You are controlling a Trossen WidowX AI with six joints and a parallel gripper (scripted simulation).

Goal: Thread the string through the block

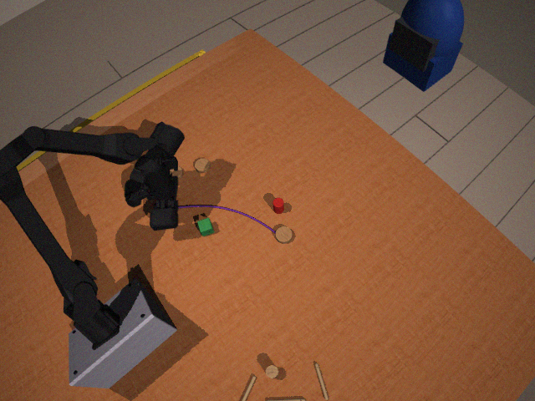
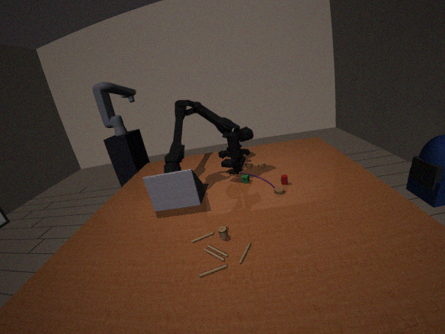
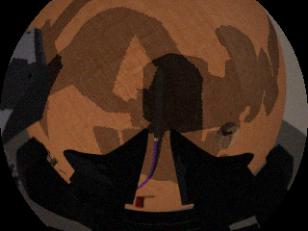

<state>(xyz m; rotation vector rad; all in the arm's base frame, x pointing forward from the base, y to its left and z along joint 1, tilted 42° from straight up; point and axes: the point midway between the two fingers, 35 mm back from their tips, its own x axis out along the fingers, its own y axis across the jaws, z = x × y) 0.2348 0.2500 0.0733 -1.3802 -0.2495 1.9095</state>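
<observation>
The thin wooden stick lies 1 cm behind my gripper tip. Also, from my gripper tip: red cylinder: 21 cm ahead, 16 cm to the right, 2 cm above; then green block: 10 cm to the right, 4 cm ahead, 1 cm above; then round wooden button: 22 cm to the right, 18 cm ahead.
</observation>
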